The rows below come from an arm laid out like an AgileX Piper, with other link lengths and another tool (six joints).
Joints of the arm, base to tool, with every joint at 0 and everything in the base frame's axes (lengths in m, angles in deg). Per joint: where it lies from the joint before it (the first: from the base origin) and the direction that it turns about. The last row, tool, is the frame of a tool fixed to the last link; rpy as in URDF.
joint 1: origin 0 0 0.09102 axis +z
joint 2: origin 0 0 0 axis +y
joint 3: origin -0.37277 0 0.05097 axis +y
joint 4: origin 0.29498 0 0.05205 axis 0.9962 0 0.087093
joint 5: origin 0 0 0 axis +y
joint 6: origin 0.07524 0 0.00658 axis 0.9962 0 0.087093
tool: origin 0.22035 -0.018 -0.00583 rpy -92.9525 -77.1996 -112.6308
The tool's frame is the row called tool.
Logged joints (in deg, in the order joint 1, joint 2, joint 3, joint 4, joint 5, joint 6), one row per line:
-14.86 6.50 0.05 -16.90 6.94 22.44
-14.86 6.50 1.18 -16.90 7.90 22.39
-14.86 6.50 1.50 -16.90 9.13 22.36
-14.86 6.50 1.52 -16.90 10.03 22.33
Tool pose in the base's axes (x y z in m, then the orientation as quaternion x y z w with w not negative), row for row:
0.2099 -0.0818 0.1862 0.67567 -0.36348 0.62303 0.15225
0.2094 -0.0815 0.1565 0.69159 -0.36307 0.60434 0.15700
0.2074 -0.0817 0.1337 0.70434 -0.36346 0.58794 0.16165
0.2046 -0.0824 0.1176 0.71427 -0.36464 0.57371 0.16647
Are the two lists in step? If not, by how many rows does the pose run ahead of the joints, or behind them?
The pose runs 2 rows behind the joints: the pose in row i belongs to the joints in row i - 2.
